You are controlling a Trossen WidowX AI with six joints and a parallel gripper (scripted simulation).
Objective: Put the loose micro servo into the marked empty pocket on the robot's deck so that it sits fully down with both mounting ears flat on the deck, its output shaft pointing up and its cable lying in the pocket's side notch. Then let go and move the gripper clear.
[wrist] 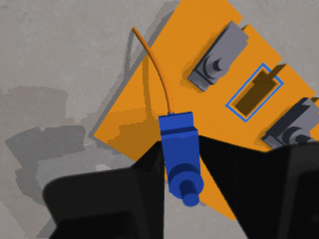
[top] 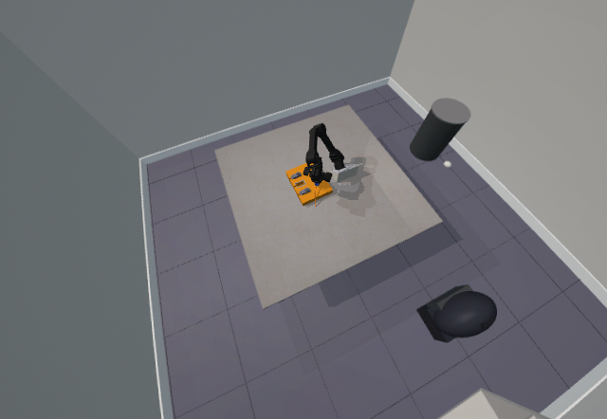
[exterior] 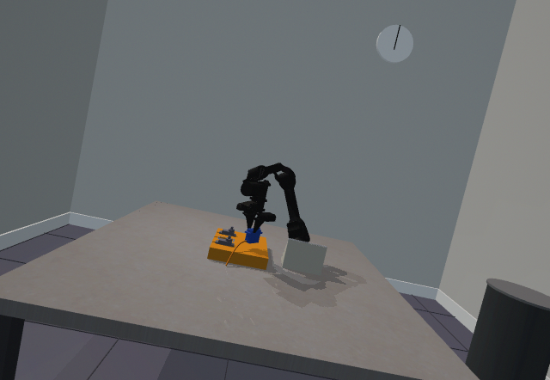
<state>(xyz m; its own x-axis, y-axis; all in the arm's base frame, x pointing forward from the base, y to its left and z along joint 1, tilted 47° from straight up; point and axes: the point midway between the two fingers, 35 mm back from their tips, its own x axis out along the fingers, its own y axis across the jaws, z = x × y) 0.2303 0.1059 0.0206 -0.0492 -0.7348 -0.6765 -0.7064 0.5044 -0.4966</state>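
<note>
Now: the orange deck 10 cm below my gripper tip, 7 cm to the right of it and 1 cm behind it.
</note>
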